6 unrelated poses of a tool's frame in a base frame.
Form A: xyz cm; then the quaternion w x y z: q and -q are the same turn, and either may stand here.
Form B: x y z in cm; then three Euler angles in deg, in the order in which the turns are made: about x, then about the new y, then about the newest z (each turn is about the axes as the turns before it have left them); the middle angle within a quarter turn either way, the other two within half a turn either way. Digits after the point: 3 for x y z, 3 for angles.
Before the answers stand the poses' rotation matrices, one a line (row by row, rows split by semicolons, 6 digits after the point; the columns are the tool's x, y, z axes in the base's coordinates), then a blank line. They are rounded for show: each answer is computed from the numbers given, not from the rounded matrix.
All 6 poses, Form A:
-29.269 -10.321 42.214 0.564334 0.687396 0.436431 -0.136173
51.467 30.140 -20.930 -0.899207 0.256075 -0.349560 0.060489
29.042 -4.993 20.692 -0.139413 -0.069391 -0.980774 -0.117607
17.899 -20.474 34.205 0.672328 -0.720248 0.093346 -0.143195
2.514 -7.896 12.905 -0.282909 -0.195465 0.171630 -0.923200
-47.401 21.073 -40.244 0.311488 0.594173 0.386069 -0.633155
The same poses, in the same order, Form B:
0.581970 0.753695 0.305376; 0.446307 0.017889 -0.894701; -0.679794 0.656981 -0.325969
0.748297 -0.070243 0.659634; -0.287812 0.861533 0.418240; -0.597675 -0.502819 0.624466
-0.951498 0.103322 0.289787; 0.168906 0.962707 0.211344; -0.257144 0.250040 -0.933465
0.941563 0.058083 0.331790; -0.327012 -0.078524 0.941752; 0.080754 -0.995219 -0.054941
-0.763512 -0.589459 0.263795; 0.455268 -0.781011 -0.427496; 0.458018 -0.206300 0.864673
-0.099868 0.853223 -0.511895; 0.064343 -0.507852 -0.859038; -0.992918 -0.118727 -0.004181

-29.269 -10.321 42.214 110.018 17.781 -52.326
51.467 30.140 -20.930 -33.812 41.272 5.363
29.042 -4.993 20.692 -167.243 16.845 -173.803
17.899 -20.474 34.205 -93.339 19.377 -3.530
2.514 -7.896 12.905 26.308 15.295 142.331
-47.401 21.073 -40.244 90.279 -30.790 -96.676

